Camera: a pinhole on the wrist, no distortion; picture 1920 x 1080 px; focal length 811.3 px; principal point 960.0 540.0 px. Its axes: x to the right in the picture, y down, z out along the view. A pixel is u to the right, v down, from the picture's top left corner.
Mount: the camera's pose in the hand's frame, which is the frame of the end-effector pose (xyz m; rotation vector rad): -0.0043 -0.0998 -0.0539 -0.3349 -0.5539 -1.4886
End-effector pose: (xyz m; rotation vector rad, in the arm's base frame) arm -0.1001 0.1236 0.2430 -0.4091 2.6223 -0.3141
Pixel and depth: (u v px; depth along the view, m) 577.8 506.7 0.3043
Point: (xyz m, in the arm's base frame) -0.0351 0.2954 0.1101
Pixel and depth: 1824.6 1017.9 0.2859
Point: 0.0192 -0.1497 -0.0708
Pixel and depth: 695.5 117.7 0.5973
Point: 0.2945 0.5488 0.0410
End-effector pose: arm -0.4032 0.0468 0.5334 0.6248 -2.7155 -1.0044
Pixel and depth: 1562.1 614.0 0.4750
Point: -0.4944 0.2767 0.0356
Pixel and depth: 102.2 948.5 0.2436
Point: -0.5693 0.1987 0.6839
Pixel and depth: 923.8 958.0 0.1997
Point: -0.5091 0.1006 0.4583
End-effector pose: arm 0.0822 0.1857 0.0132 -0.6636 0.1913 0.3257
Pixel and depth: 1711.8 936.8 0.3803
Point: 0.2945 0.3818 0.4497
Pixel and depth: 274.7 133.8 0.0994
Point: 0.0108 0.1710 0.0025
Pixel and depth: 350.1 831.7 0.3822
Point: 0.0388 0.5476 -0.1149
